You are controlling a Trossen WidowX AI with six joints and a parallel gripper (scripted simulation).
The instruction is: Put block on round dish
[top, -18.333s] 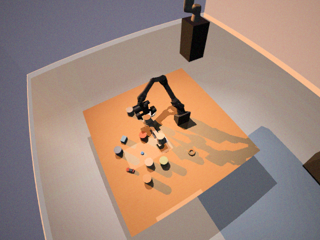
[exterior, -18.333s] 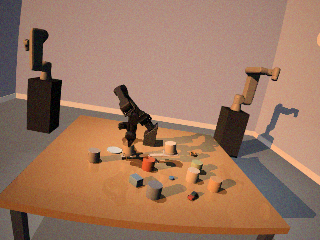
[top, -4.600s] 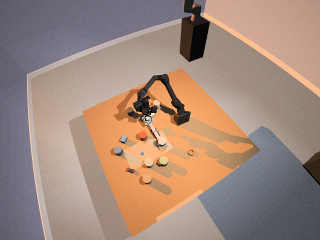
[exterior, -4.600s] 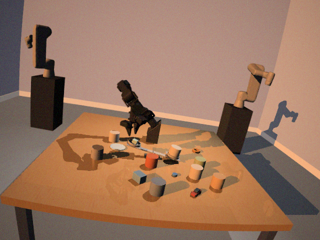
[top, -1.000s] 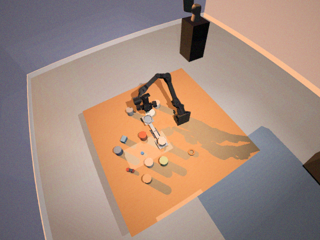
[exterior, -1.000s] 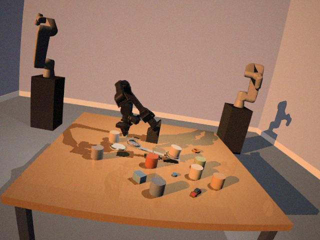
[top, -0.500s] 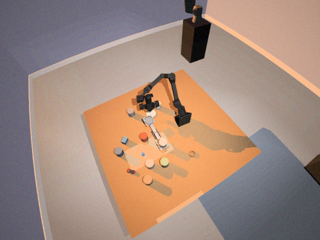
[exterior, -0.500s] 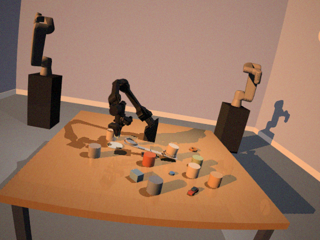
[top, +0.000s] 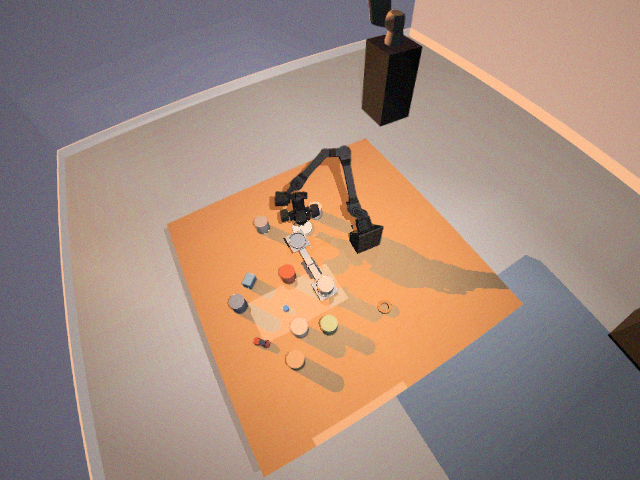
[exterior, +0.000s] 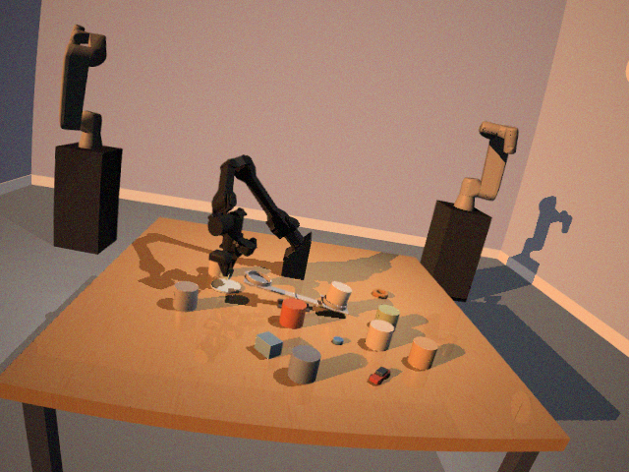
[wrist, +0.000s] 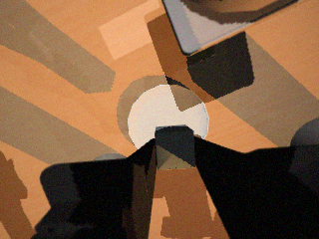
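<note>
Right now my gripper tip is 4 cm above the round dish. Also, from my gripper tip: small balance 6 cm ahead, 23 cm to the left, 1 cm below; then grey-beige cylinder 19 cm ahead, 11 cm to the right, 1 cm below; then pale green block 1 cm above.
</note>
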